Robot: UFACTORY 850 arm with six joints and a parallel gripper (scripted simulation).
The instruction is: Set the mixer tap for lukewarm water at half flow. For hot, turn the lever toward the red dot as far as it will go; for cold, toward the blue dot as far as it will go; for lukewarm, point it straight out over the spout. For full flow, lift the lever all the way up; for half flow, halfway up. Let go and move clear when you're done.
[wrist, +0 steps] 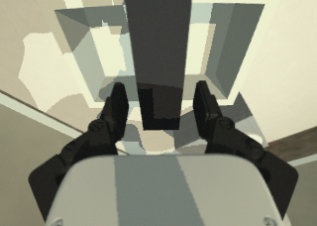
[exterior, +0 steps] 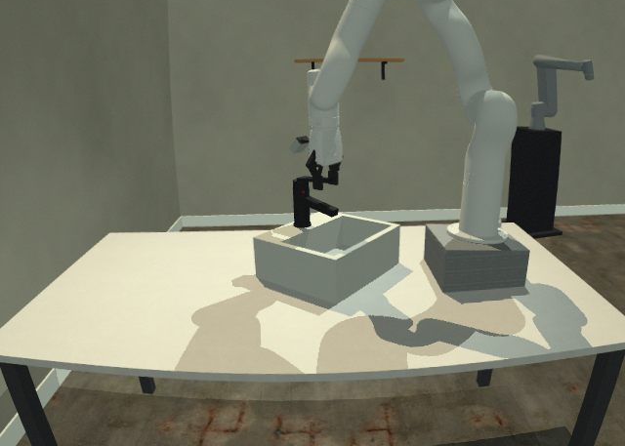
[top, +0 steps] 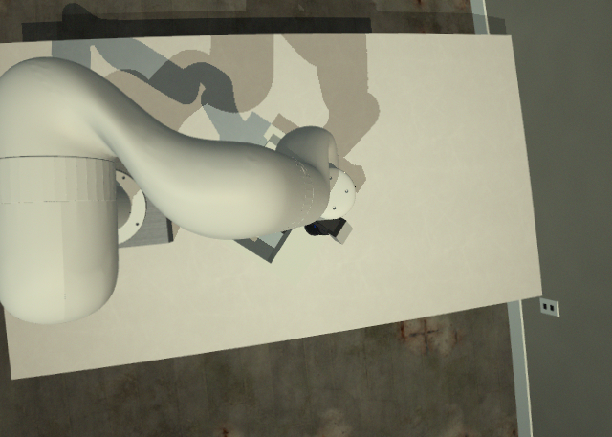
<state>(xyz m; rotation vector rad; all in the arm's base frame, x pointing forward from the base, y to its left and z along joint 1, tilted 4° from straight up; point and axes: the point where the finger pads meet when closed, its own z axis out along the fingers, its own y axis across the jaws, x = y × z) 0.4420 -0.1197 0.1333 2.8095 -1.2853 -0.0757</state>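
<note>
Right now my hand is 3 cm to the left of the lever and 2 cm short of it. Also, from my hand: grey sink basin: 23 cm below, 2 cm to the left, 2 cm behind; black mixer tap: 5 cm to the right, 4 cm below, 4 cm ahead.
</note>
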